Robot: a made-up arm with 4 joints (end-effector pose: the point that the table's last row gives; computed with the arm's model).
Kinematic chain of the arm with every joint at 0, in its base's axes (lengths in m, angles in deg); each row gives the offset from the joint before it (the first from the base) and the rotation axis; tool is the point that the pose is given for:
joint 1: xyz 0 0 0.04 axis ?
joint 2: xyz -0.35 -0.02 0 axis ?
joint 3: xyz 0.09 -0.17 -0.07 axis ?
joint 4: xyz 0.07 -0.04 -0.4 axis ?
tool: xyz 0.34 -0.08 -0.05
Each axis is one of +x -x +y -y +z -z.
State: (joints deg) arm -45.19 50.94 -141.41 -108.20
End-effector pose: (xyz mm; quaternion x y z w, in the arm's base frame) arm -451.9 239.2 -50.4 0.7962 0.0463 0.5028 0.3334
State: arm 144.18 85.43 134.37 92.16
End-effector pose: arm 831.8 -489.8 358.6 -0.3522 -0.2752 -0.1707 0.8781
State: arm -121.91 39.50 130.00 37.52
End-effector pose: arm -129.8 -548.3 -588.0 -0.2224 0.7291 0.1414 0.6317
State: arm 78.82 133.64 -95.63 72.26
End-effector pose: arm -217.5 631.1 507.1 0.1233 -0.3968 0.7457 0.5208
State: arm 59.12 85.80 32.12 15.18
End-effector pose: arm -562.9 -694.5 493.0 -0.5048 0.1052 -0.5660 0.6432
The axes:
joint 1: +y
joint 2: -z
joint 3: -y
joint 4: -z

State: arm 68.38 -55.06 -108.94 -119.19
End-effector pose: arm -142.5 -216.2 672.6 -0.6835 -0.5869 -0.2373 0.3634
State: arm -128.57 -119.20 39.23 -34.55
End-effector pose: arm 511.9 614.9 -331.6 0.7284 0.3004 -0.6017 0.1308
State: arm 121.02 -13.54 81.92 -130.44
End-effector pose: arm -259.7 200.3 38.9 0.3501 0.0344 0.8398 0.4135
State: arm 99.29 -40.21 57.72 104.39
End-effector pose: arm -432.6 -144.7 -200.4 -0.0568 0.4704 -0.6517 0.5923
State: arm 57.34 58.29 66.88 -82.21
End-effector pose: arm -27.4 -452.9 -41.5 -0.3721 0.2283 0.4006 0.8056
